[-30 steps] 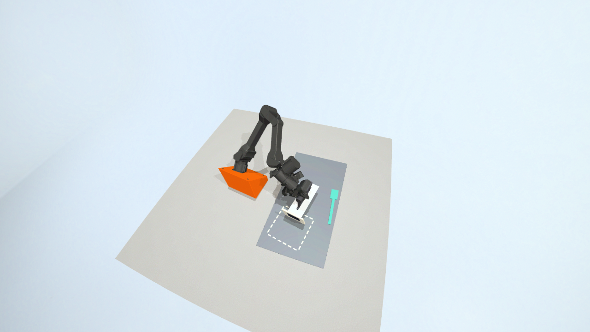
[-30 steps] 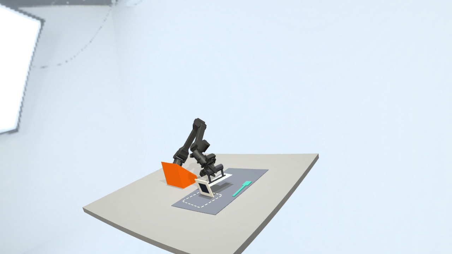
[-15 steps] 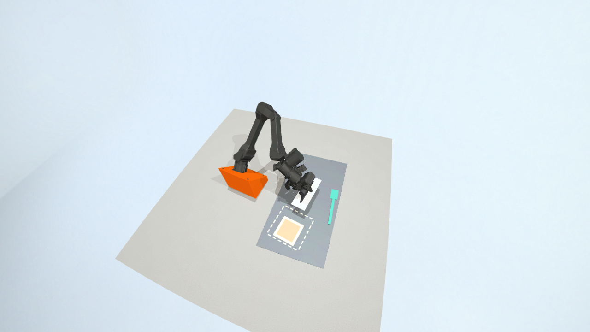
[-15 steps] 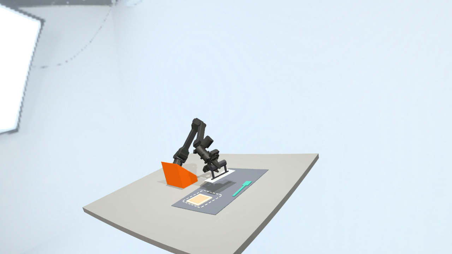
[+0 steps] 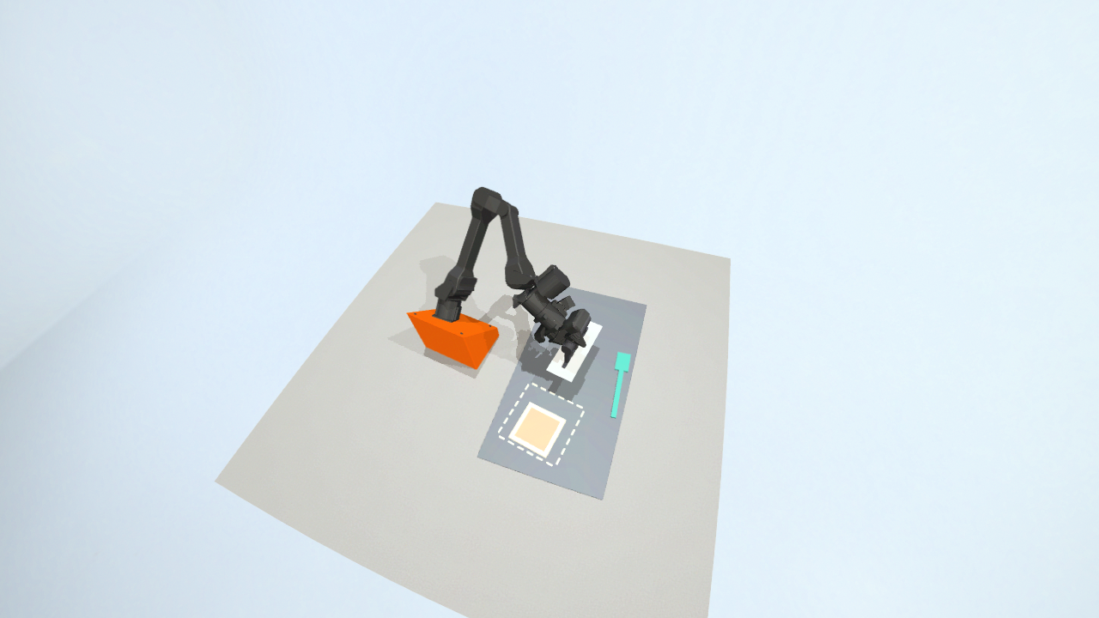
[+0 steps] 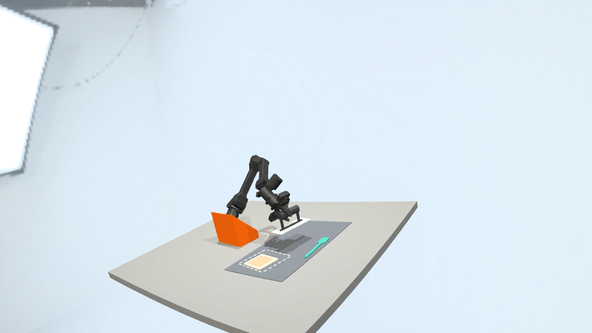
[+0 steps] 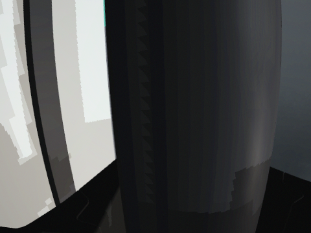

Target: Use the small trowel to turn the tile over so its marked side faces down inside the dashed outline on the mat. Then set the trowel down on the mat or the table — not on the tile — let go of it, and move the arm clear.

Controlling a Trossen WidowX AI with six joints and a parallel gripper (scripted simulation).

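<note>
The white-bladed tool lies 30 mm behind my gripper tip and 10 mm below it. Round my gripper tip: tile 200 mm to the right, 140 mm below, 60 mm behind; then grey mat 160 mm below, 20 mm behind; then teal trowel 140 mm below, 120 mm ahead, 20 mm to the left.
</note>
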